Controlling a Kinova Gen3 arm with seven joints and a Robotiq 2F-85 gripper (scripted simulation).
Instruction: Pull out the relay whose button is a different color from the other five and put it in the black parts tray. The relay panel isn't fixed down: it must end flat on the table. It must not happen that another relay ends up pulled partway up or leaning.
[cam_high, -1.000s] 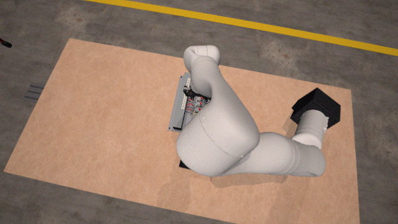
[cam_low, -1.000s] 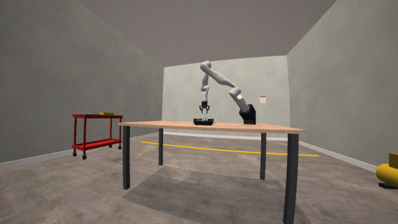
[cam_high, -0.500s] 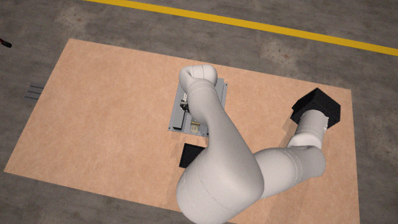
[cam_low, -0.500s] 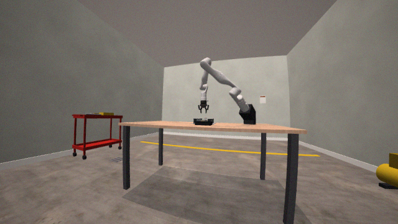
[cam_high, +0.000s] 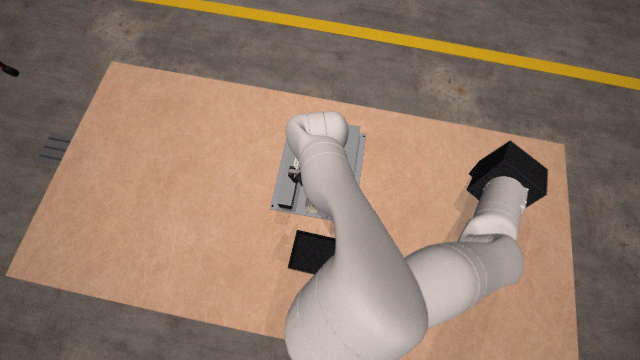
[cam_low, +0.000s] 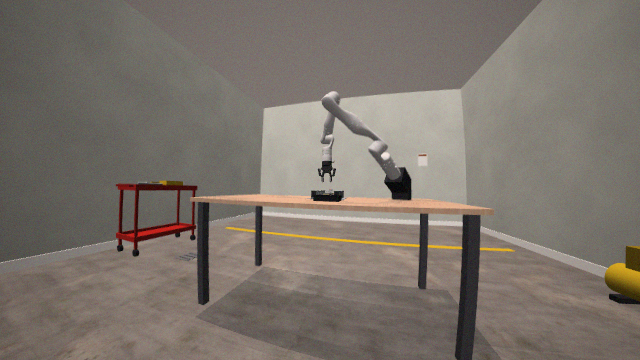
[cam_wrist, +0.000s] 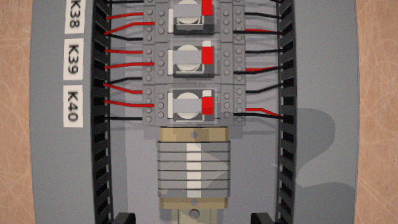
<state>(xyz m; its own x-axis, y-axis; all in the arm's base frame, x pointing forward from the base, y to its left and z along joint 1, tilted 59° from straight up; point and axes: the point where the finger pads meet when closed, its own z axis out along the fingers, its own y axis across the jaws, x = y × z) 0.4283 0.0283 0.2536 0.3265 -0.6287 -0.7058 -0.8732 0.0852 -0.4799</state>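
The dark relay is 70 mm ahead of my hand, 190 mm to the right of it and 90 mm below it. From my hand the other things lie so: grey relay panel 30 mm ahead, 90 mm to the right, 110 mm below; then black parts tray 100 mm behind, 150 mm to the left, 130 mm below.
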